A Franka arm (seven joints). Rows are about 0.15 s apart.
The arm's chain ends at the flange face. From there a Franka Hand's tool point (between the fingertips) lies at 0.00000 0.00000 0.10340 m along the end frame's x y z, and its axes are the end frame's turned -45 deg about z.
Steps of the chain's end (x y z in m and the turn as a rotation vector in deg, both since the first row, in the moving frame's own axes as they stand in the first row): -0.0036, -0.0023, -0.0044, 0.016, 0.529, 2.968; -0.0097, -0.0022, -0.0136, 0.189, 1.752, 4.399; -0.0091, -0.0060, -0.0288, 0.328, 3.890, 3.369; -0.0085, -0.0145, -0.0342, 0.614, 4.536, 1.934; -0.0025, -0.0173, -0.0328, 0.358, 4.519, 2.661; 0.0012, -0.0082, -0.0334, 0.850, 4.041, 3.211
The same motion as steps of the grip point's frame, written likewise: -0.0002, -0.0035, -0.0044, -0.363, 0.385, 2.968; -0.0029, -0.0063, -0.0136, -1.105, 1.372, 4.399; 0.0030, -0.0060, -0.0290, -2.519, 2.983, 3.369; 0.0107, -0.0112, -0.0345, -2.773, 3.642, 1.934; 0.0166, -0.0086, -0.0331, -2.942, 3.449, 2.661; 0.0128, -0.0007, -0.0337, -2.256, 3.458, 3.211
